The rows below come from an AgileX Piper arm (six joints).
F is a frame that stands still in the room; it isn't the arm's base.
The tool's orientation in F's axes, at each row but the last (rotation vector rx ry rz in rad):
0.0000, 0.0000, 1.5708
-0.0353, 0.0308, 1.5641
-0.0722, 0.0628, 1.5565
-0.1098, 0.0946, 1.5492
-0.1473, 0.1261, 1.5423
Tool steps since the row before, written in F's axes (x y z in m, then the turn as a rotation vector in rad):
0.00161, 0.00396, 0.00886, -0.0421, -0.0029, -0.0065
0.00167, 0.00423, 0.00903, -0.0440, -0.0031, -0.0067
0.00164, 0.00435, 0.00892, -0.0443, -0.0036, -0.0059
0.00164, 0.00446, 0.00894, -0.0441, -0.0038, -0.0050
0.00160, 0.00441, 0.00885, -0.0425, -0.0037, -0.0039
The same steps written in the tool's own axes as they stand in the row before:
0.00396, -0.00161, 0.00886, -0.0029, 0.0421, -0.0065
0.00386, -0.00167, 0.00920, -0.0031, 0.0440, -0.0067
0.00359, -0.00164, 0.00925, -0.0037, 0.0443, -0.0059
0.00329, -0.00165, 0.00943, -0.0040, 0.0441, -0.0051
0.00285, -0.00164, 0.00946, -0.0040, 0.0425, -0.0040

